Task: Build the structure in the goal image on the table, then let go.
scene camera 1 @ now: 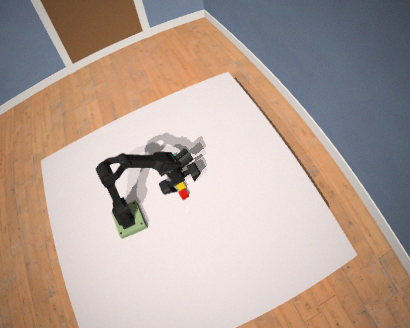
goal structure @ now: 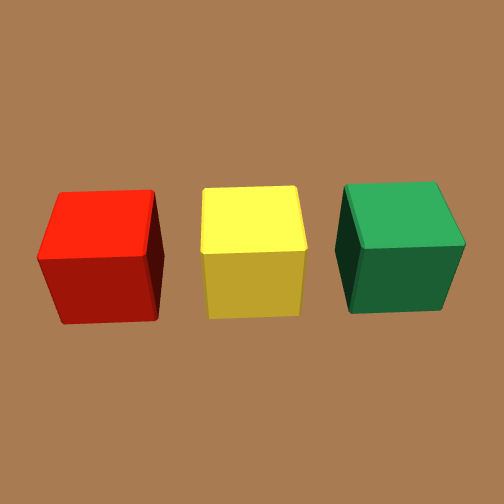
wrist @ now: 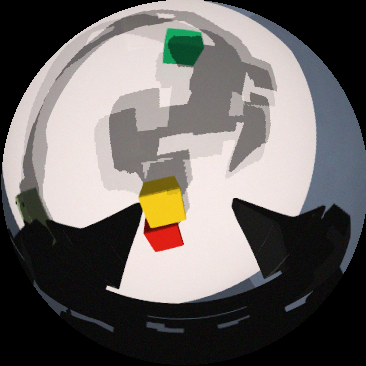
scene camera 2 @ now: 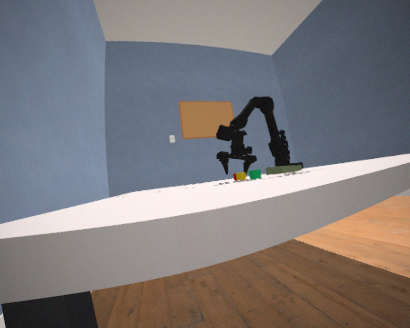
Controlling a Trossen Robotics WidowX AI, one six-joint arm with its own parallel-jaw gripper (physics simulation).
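Pixels of known places: gripper, between the fingertips: [scene camera 1: 186, 185] [wrist: 187, 205] [scene camera 2: 236, 175]; arm's base, origin of its link: [scene camera 1: 127, 221] [scene camera 2: 281, 166].
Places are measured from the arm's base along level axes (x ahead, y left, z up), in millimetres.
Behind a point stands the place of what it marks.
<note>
A yellow cube [scene camera 1: 181, 186] {x 297, y 47, z -3 mm} [scene camera 2: 241, 176] {x 302, y 68, z -21 mm} [wrist: 162, 207] {x 295, y 53, z -3 mm} lies on the table against or very close to a red cube [scene camera 1: 184, 194] {x 293, y 3, z -3 mm} [scene camera 2: 235, 177] {x 307, y 15, z -22 mm} [wrist: 166, 238] {x 293, y 16, z -3 mm}; both look to be at table height. A green cube [scene camera 2: 255, 174] {x 328, y 224, z -19 mm} [wrist: 183, 48] {x 319, y 191, z -9 mm} stands apart, at the top of the wrist view; in scene camera 1 the arm hides most of it. My gripper [scene camera 1: 180, 180] {x 317, y 45, z -13 mm} [scene camera 2: 236, 173] {x 317, y 45, z -13 mm} [wrist: 187, 205] {x 317, y 45, z -13 mm} is open and empty, pointing down low over the yellow cube. In the wrist view the yellow cube is nearer the left fingertip, and the red cube shows between the fingers.
The white table [scene camera 1: 250, 225] {x 487, y -258, z -36 mm} [scene camera 2: 125, 210] {x 714, y 573, z -36 mm} bears the arm's green base plate [scene camera 1: 136, 229] {x 25, y -57, z 0 mm} [scene camera 2: 283, 170] {x 66, y 82, z -22 mm} [wrist: 32, 207] {x 73, y 57, z -12 mm}. Shadows of the arm fall across the table around the green and yellow cubes. Blue walls stand beyond the table.
</note>
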